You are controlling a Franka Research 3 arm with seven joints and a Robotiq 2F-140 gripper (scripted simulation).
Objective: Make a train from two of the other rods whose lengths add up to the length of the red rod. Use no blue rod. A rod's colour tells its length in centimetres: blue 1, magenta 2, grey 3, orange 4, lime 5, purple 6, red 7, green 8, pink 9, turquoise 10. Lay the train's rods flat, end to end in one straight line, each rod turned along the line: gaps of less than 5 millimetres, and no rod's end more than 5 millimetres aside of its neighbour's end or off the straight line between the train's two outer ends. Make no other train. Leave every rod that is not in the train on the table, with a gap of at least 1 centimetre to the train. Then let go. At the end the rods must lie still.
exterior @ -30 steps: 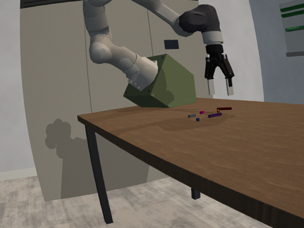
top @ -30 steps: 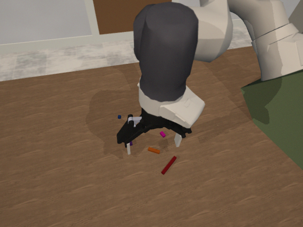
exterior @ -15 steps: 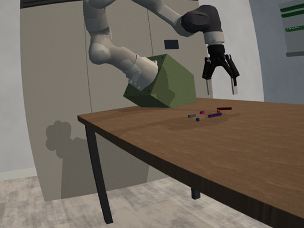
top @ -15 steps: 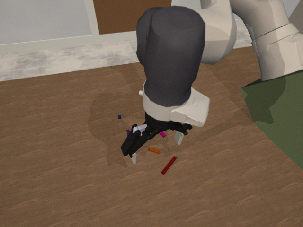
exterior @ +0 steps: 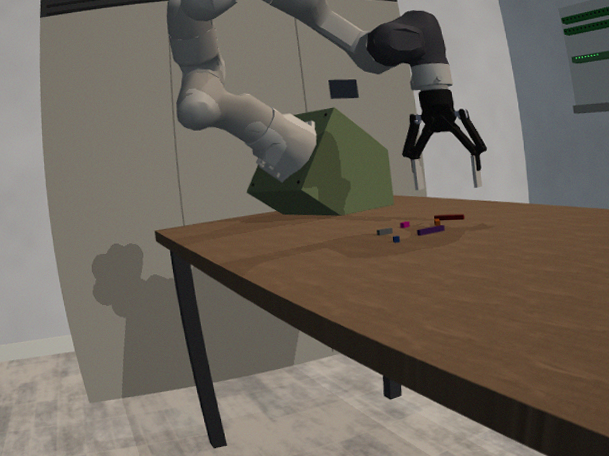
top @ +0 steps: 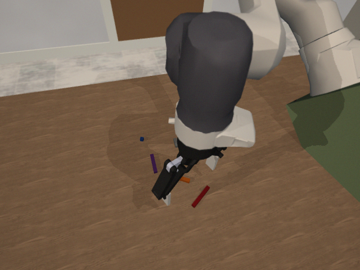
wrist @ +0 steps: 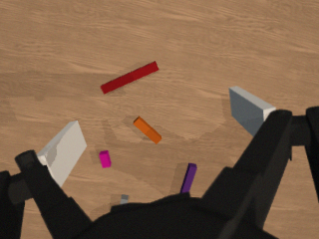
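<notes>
Right now the grey rod is 16 cm to the right of my hand, 8 cm below it and 4 cm behind it. The rest, counted from my hand: orange rod (8 cm below, 4 cm to the right, 1 cm behind); then red rod (8 cm below, 3 cm to the left, 3 cm behind); then magenta rod (8 cm to the right, 8 cm below, 6 cm behind).
</notes>
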